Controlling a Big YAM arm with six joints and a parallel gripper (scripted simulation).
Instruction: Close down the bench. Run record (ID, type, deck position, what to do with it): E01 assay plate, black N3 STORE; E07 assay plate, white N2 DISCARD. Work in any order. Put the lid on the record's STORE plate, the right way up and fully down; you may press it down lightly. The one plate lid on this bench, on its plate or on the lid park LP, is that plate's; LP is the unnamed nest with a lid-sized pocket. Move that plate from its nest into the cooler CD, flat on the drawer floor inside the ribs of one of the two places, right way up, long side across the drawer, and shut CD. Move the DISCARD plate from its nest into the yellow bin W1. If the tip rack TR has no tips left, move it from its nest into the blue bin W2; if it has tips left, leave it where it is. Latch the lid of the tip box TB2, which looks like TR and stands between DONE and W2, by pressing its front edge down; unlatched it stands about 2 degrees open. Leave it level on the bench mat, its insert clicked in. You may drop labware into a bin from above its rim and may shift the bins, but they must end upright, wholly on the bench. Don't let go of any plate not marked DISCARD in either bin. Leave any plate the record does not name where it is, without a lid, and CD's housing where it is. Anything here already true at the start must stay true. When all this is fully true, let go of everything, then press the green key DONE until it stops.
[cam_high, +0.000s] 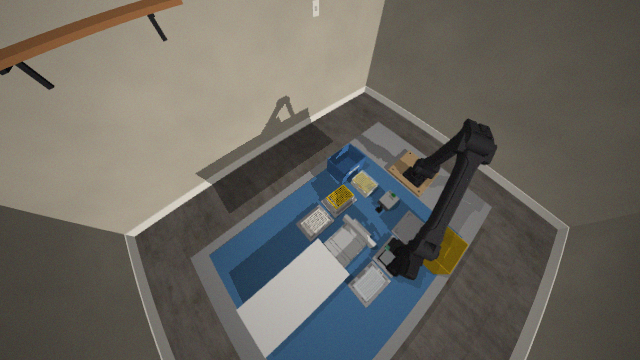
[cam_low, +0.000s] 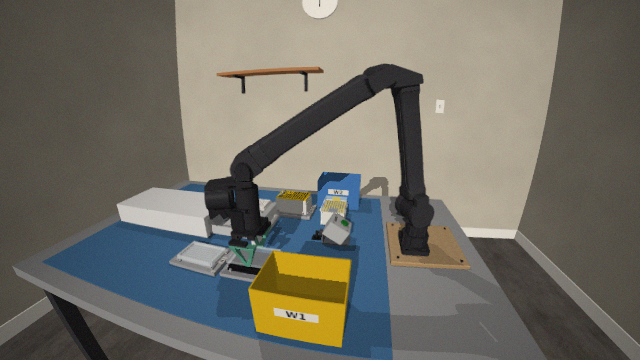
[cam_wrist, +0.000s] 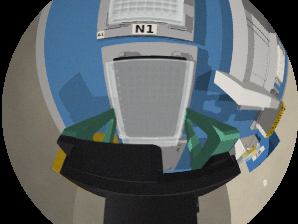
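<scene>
The grey plate lid is right at my hand. The rest, counted from my hand: grey lid park nest: 17 cm behind, 4 cm below, 2 cm to the right; black plate: 3 cm below; yellow bin W1: 17 cm behind, 13 cm to the left, 1 cm below.
</scene>
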